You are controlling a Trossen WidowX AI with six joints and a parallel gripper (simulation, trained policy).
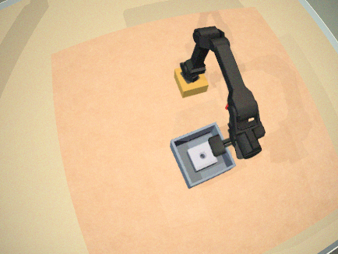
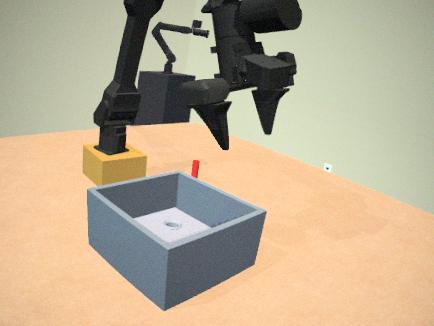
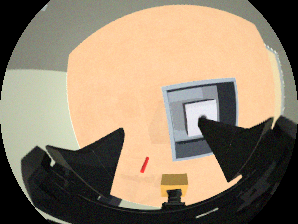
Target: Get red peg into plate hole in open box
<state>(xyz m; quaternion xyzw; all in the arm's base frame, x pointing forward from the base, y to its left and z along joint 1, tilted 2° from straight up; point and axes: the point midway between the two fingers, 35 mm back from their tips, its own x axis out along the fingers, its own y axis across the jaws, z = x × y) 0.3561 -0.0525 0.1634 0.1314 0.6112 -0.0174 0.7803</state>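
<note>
Right now the red peg is 18 cm behind my gripper tip, 13 cm to the left of it and 15 cm below it. From my gripper tip the other things lie so: grey box 5 cm behind, 9 cm to the right, 16 cm below; then pale plate 5 cm behind, 9 cm to the right, 14 cm below.
</note>
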